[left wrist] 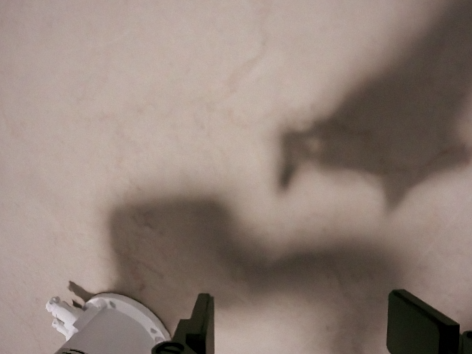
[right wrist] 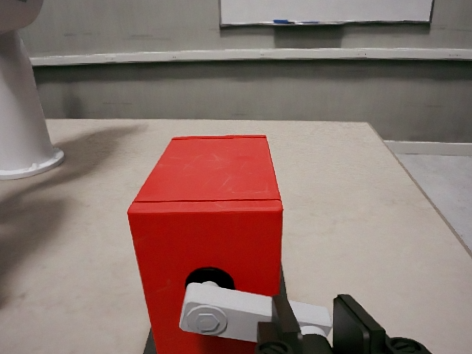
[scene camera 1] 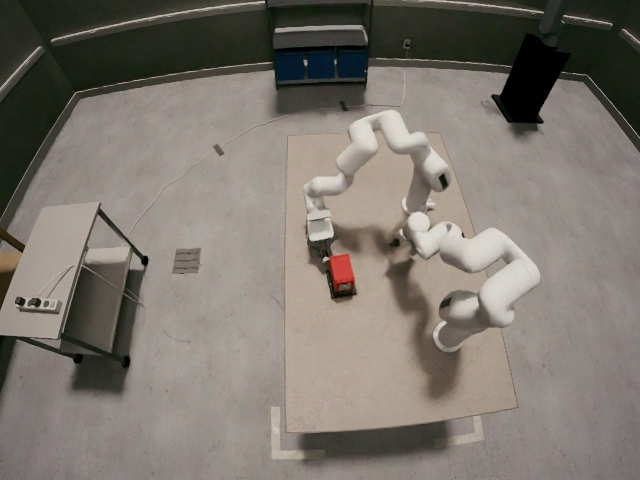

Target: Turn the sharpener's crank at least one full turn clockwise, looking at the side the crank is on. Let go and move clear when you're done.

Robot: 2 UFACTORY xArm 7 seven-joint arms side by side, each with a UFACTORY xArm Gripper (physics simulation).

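Places are measured from the left arm's base along level axes (x ahead, y left, z up), in millimetres.
Pixels of known places: left gripper, fingertip midpoint: (left wrist: 301,322); right gripper, fingertip midpoint: (right wrist: 309,326) (scene camera 1: 325,257); left arm's base, link origin: (right wrist: 27,165) (scene camera 1: 448,336); right arm's base, link origin: (left wrist: 126,335) (scene camera 1: 414,205).
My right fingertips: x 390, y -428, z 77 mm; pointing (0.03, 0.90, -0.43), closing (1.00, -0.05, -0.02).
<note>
Ahead of a thing's pixels: the offset from my right fingertips to its middle. "spot": to the spot under its first point. Level surfaces: height alone.
The red sharpener @[spot: dx -39, dy +88, dz +51 mm] (scene camera 1: 341,269) (right wrist: 210,240) stands upright on a black base, its crank side facing my right gripper. The light grey crank arm (right wrist: 235,312) runs from the hub out to the right, tilted slightly down, in the right wrist view. My right gripper (scene camera 1: 325,253) (right wrist: 309,326) is shut on the crank's black handle @[spot: dx +0, dy -12, dz +2 mm] (right wrist: 315,344), which shows partly between its fingers at the lower edge. My left gripper (scene camera 1: 397,239) (left wrist: 301,322) is open and empty, well away from the sharpener, above the table.
The tan table top @[dz -77 mm] (scene camera 1: 330,372) (right wrist: 340,175) carries both arms. The base of the arm with my right gripper (scene camera 1: 415,198) (left wrist: 117,325) stands near the left gripper. The other arm's base (scene camera 1: 447,335) (right wrist: 22,110) is across from the sharpener. A trolley (scene camera 1: 51,248) stands apart on the floor.
</note>
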